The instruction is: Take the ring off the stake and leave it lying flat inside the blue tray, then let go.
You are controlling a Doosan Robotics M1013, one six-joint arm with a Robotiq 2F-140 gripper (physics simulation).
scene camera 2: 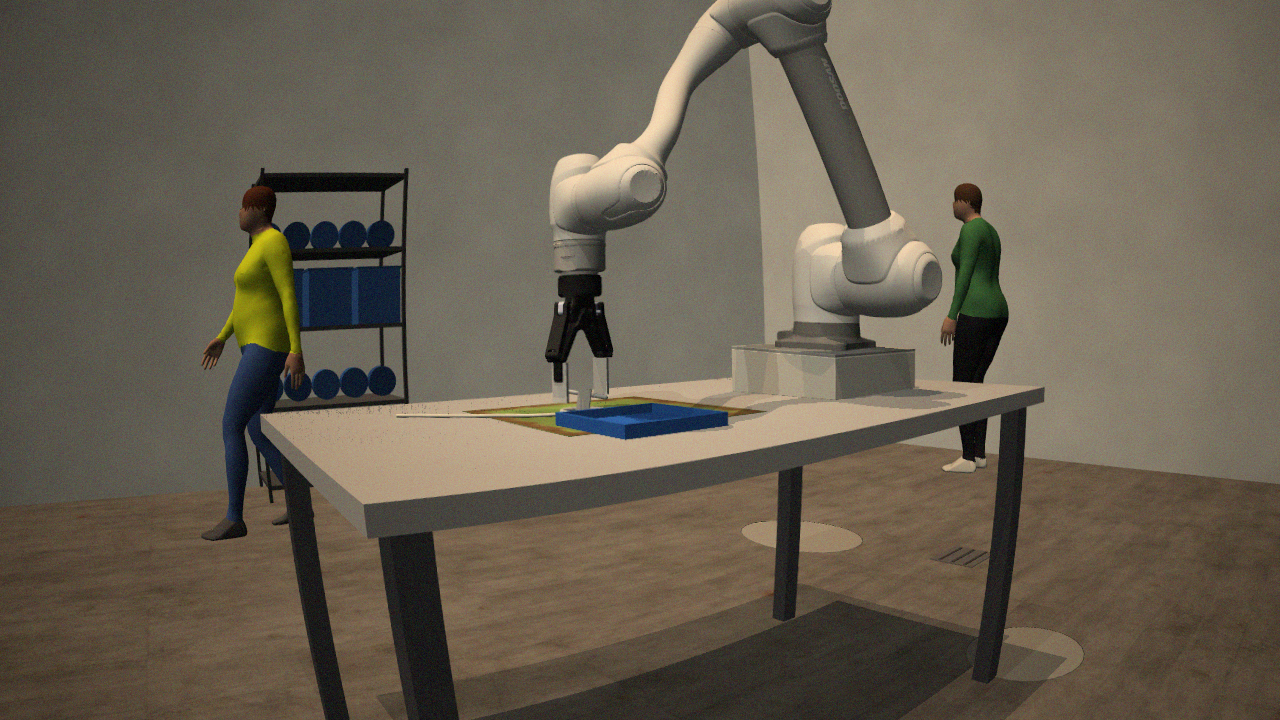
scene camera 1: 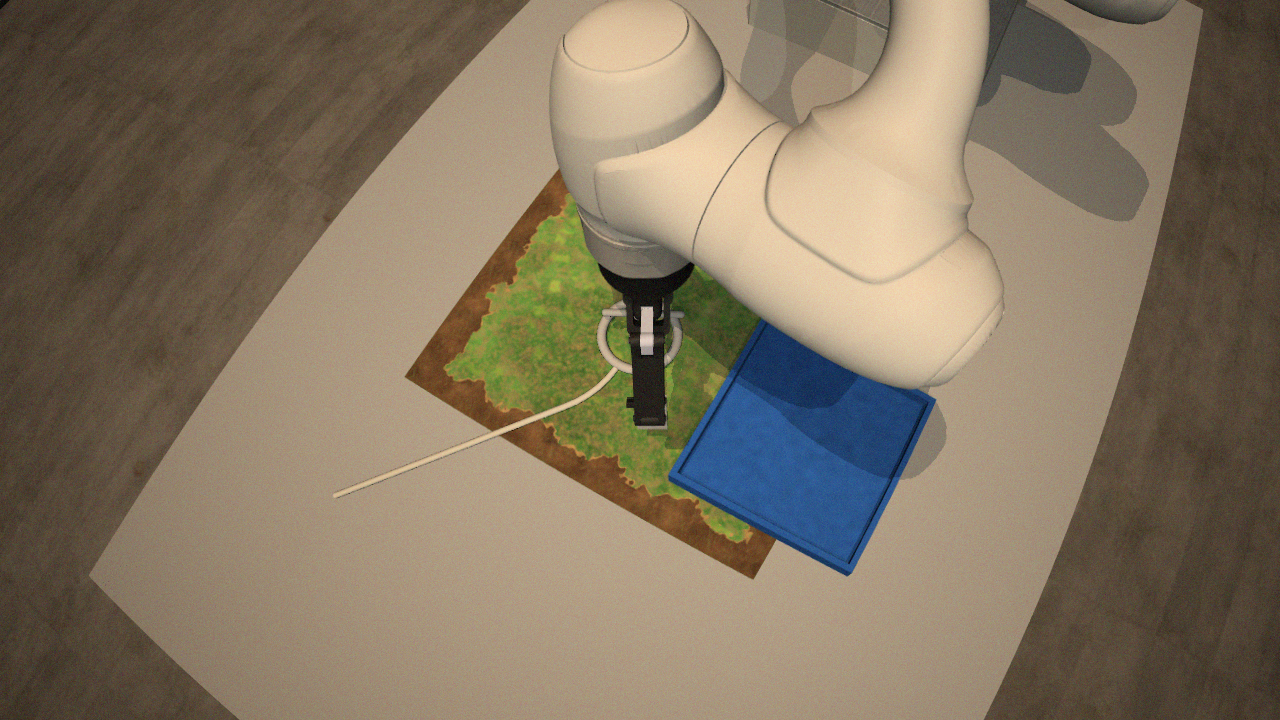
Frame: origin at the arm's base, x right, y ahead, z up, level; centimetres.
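Where they show: gripper, fingertip midpoint: [scene camera 2: 582,398]; arm's base, origin of the base link: [scene camera 2: 826,347].
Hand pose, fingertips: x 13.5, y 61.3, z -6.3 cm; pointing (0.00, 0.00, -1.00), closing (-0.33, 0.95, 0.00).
Each offset is from my fingertips to the top centre of the thing. "spot": to the spot under its first point. Level surfaces: height alone.
A pale ring @(spot: dx +5.5, dy -0.3, dz -2.2 cm) [scene camera 1: 601,340] lies over the green printed mat, partly hidden behind the gripper in scene camera 1; in scene camera 2 it is hard to make out. The stake @(dx +2.3, dy -2.9, dz +1.5 cm) [scene camera 2: 583,395] is a short pale upright post; it is hidden in scene camera 1. The blue tray @(dx -16.4, dy +3.1, dz -1.0 cm) [scene camera 1: 778,488] [scene camera 2: 671,424] is beside the mat's printed area, overlapping its edge, with no ring in it. My gripper [scene camera 1: 648,371] [scene camera 2: 581,391] points down, open, its fingers spread wide low around the stake. It holds nothing.
A thin cream cord @(spot: dx +14.2, dy +14.1, dz -2.6 cm) [scene camera 1: 465,445] [scene camera 2: 465,415] runs from the ring area across the mat @(dz -3.1 cm) [scene camera 1: 447,362] onto the table @(dz -3.2 cm) [scene camera 1: 429,608] [scene camera 2: 429,474]. A short pale bar @(spot: dx +4.7, dy -2.2, dz +1.0 cm) [scene camera 1: 613,312] shows by the ring. Two people [scene camera 2: 261,286] [scene camera 2: 979,277] and a shelf rack [scene camera 2: 405,268] stand beyond the table.
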